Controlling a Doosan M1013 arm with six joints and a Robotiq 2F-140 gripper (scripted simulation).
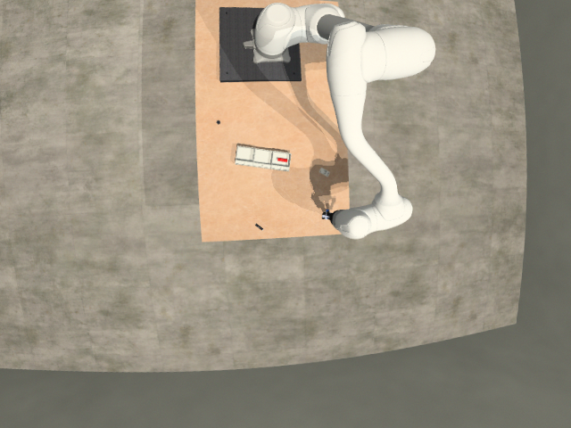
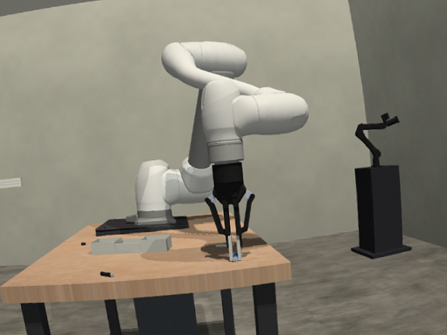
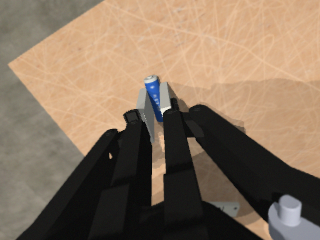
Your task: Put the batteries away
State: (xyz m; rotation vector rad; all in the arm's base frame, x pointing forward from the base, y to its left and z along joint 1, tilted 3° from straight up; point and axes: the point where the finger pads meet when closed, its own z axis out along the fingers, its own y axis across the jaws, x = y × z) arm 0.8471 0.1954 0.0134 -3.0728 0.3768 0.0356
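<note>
Right now the red battery is 28 cm behind my hand, 19 cm to the right of it and 2 cm below it. Also, from my hand: small white flat piece: 21 cm behind, 1 cm to the left, 3 cm below; then black battery: 3 cm ahead, 33 cm to the right, 3 cm below; then blue battery: 3 cm below.
</note>
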